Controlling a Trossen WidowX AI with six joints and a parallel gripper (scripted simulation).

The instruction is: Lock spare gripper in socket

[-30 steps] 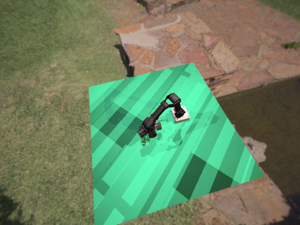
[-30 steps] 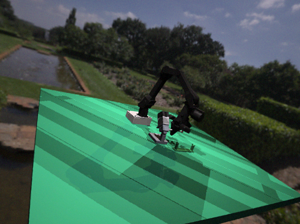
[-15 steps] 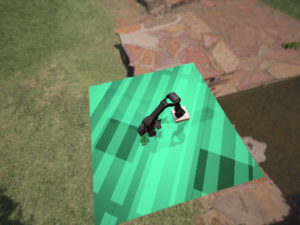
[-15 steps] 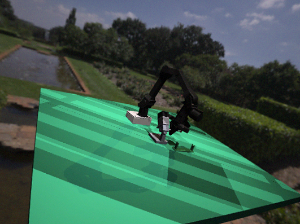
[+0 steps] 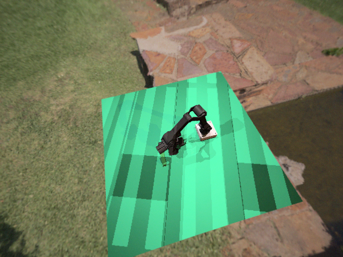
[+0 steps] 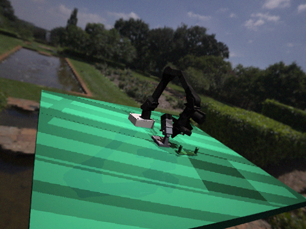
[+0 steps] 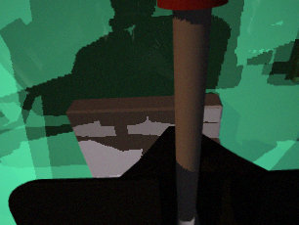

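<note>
Right now my gripper tip is 4 cm to the left of the grey mount and 2 cm past it. Round my gripper tip: spare gripper (7 cm above, 4 cm to the right, 4 cm behind); then green cradle (11 cm ahead, 5 cm to the left, 3 cm below).
</note>
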